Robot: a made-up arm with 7 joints. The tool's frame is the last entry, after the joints.
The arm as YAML. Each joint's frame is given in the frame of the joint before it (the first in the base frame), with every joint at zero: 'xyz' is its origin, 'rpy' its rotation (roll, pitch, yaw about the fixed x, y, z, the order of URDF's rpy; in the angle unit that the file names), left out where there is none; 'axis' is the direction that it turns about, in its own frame. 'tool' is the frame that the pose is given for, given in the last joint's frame.
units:
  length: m
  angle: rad
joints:
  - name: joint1
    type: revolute
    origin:
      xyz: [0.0, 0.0, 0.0]
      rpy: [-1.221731, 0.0, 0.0]
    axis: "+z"
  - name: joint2
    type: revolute
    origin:
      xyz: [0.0, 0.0, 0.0]
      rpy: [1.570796, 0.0, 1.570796]
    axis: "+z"
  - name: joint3
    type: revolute
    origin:
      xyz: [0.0, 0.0, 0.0]
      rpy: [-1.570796, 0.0, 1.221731]
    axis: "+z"
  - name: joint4
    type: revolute
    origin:
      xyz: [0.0, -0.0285, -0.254]
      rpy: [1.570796, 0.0, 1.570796]
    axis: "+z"
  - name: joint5
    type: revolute
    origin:
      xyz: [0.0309, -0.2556, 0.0]
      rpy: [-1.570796, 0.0, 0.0]
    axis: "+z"
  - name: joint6
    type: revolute
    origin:
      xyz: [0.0, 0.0, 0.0]
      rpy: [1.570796, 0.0, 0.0]
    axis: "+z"
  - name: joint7
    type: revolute
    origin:
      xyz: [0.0, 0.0, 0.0]
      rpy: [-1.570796, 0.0, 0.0]
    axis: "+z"
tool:
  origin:
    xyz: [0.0, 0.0, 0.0]
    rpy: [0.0, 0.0, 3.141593]
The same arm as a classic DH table. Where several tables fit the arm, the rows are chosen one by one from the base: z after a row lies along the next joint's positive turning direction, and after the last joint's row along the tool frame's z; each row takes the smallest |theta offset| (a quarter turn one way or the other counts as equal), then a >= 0, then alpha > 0; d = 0 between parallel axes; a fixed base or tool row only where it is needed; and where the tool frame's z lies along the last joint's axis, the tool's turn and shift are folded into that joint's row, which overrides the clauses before.
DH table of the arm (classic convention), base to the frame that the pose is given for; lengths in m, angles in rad. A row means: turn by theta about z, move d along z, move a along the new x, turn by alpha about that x. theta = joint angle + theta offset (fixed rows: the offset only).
base (fixed): theta_offset 0; d 0; a 0; alpha -1.2218
joint1: theta_offset 1.5708; d 0; a 0; alpha 1.5708
joint2: theta_offset 1.2218; d 0; a 0; alpha -1.5708
joint3: theta_offset -1.5708; d -0.254; a 0.0285; alpha -1.5708
joint4: theta_offset 0; d 0; a -0.0309; alpha 1.5708
joint5: theta_offset 0; d -0.2556; a 0; alpha -1.5708
joint6: theta_offset 0; d 0; a 0; alpha 1.5708
joint7: theta_offset 0; d 0; a 0; alpha 0

